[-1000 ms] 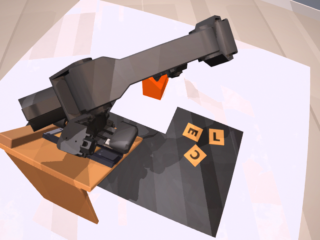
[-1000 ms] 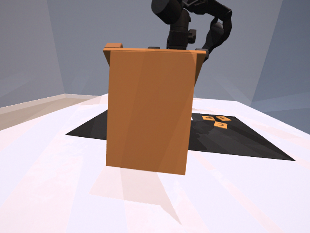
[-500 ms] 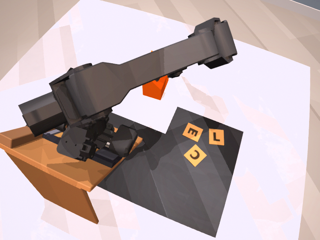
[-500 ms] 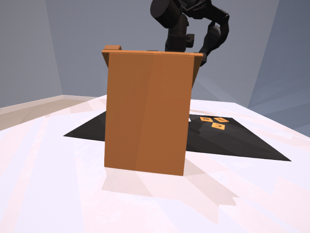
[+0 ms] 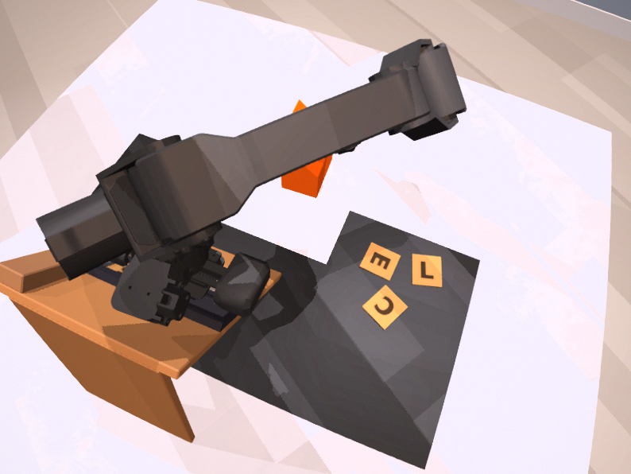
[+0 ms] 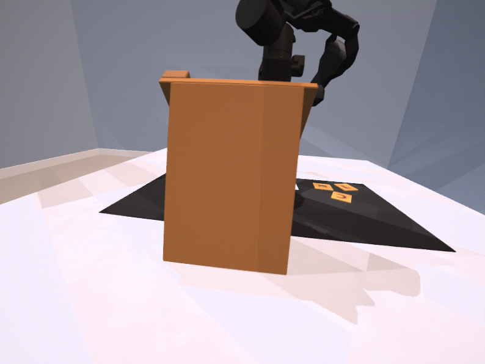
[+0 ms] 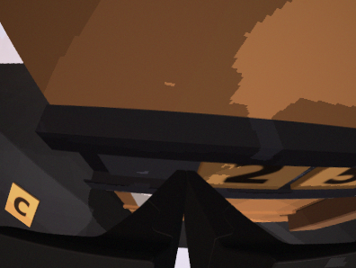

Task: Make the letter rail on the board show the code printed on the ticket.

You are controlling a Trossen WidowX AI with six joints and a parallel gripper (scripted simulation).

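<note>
Right now my gripper tip is 1 cm short of the tile marked 2, 3 cm to the left of it and 1 cm above it. From my gripper tip the other things lie so: tile marked 5 (1 cm ahead, 10 cm to the right, 1 cm below); then black mat (15 cm behind, 19 cm below); then white ticket (5 cm behind, 9 cm below).
</note>
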